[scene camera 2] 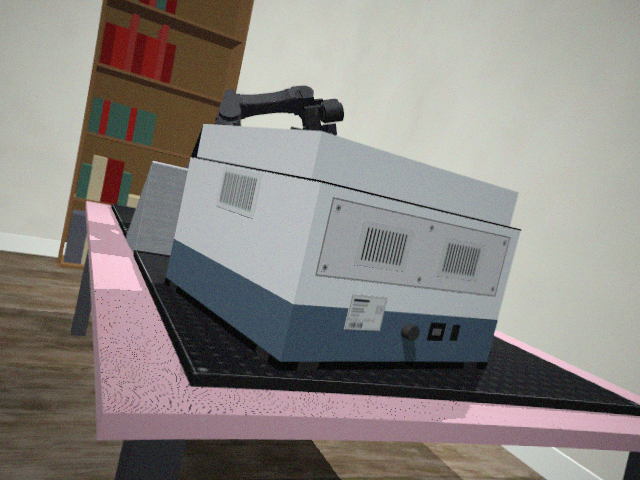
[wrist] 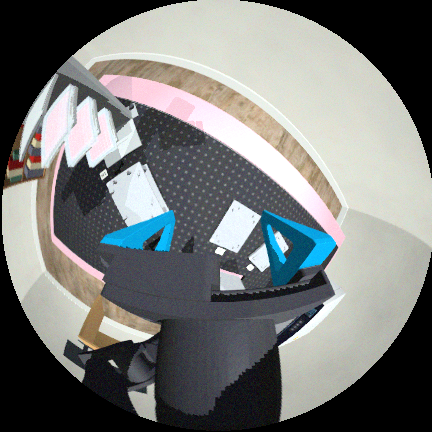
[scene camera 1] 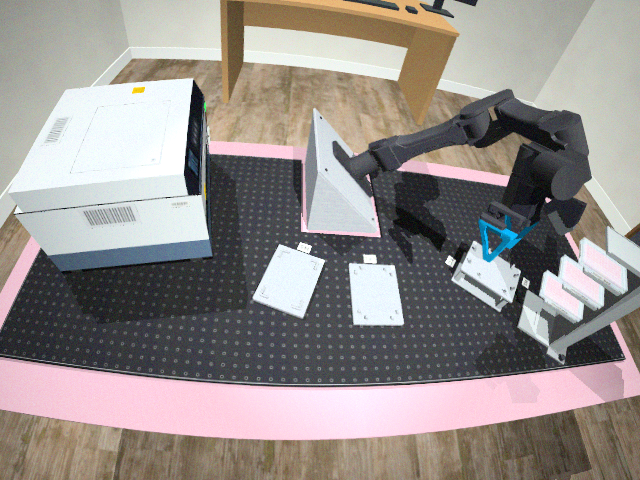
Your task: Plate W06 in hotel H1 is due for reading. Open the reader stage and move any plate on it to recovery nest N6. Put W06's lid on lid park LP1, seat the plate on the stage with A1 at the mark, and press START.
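Places are measured from the arm's base along level axes (x down, y back, z left), in millimetres.
Pixels of known places: gripper, fingertip midpoint: (wrist: pixel 217 214) (scene camera 1: pixel 497 253); arm's base at its link origin: (scene camera 1: pixel 351 170).
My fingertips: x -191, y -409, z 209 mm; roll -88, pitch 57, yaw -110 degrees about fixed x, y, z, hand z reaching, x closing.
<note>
Ahead of a thing's pixels: the offset from my fingertips to its top centre. "pt": to the spot under its first point. Level surfaces: height alone.
The white-and-blue reader @[dz -788, dx -12, dy +272 mm] (scene camera 1: pixel 118 155) (scene camera 2: pixel 248 222) (wrist: pixel 300 322) stands at the left in scene camera 1. No extended stage shows. Hotel H1 @[pt dz +329, dx +87, dy -105 mm] (scene camera 1: pixel 599 320) (wrist: pixel 92 82) stands at the far right, holding several pink-topped plates @[dz +313, dx +66, dy -6 mm] (scene camera 1: pixel 581 281) (wrist: pixel 82 131); I cannot read which is W06. A raised white stand with pins @[pt dz +145, dx +207, dy +92 mm] (scene camera 1: pixel 488 273) (wrist: pixel 135 195) is beside it. Two low white holders, one with corner brackets @[dz -369, dx +249, dy +78 mm] (scene camera 1: pixel 290 281) (wrist: pixel 269 252) and one with pins (scene camera 1: pixel 375 294) (wrist: pixel 236 226), lie mid-mat; their labels are unreadable. My gripper (scene camera 1: pixel 500 250) (wrist: pixel 217 214) is open and empty above the raised stand.
The arm (scene camera 1: pixel 423 144) (scene camera 2: pixel 279 100) is mounted on a grey wedge (scene camera 1: pixel 336 206) (scene camera 2: pixel 160 206) (wrist: pixel 231 281) between the reader and the hotel. The black perforated mat @[dx +267 mm] (scene camera 1: pixel 248 341) lies on a pink table @[dx +280 mm] (scene camera 1: pixel 310 413). A wooden desk (scene camera 1: pixel 341 23) stands behind.
</note>
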